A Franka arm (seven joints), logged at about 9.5 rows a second.
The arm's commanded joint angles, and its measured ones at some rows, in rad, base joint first. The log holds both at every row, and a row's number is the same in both.
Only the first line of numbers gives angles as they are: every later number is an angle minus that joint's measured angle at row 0.
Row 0, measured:
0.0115 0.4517 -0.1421 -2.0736 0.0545 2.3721 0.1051
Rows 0 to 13, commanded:
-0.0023 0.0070 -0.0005 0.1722 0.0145 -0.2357 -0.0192
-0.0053 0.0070 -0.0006 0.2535 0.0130 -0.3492 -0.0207
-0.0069 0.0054 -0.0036 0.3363 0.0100 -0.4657 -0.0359
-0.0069 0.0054 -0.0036 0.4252 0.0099 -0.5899 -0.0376
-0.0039 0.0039 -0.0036 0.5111 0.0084 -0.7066 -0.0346
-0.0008 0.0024 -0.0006 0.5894 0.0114 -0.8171 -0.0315
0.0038 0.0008 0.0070 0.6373 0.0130 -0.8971 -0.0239
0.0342 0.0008 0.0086 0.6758 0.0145 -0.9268 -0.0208
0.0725 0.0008 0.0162 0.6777 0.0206 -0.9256 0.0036
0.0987 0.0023 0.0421 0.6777 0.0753 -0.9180 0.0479
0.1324 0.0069 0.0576 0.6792 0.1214 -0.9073 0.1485
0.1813 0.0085 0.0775 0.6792 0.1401 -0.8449 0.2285
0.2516 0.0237 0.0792 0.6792 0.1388 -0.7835 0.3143
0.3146 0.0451 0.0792 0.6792 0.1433 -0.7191 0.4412
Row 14, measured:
0.2037 0.0001 0.0815 0.6503 0.1266 -0.8089 0.2439
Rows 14 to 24, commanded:
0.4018 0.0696 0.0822 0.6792 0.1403 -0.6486 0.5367
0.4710 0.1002 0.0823 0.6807 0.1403 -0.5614 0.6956
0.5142 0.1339 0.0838 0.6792 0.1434 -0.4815 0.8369
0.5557 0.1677 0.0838 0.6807 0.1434 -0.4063 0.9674
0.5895 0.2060 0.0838 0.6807 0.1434 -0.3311 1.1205
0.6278 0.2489 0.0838 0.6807 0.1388 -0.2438 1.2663
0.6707 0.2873 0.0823 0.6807 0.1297 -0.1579 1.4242
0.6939 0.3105 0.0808 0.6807 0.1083 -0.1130 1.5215
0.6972 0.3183 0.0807 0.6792 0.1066 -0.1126 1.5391
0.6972 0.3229 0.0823 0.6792 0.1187 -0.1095 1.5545
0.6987 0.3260 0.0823 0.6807 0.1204 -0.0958 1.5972
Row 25, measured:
0.7003 0.3149 0.0900 0.6501 0.1216 -0.1036 1.5216
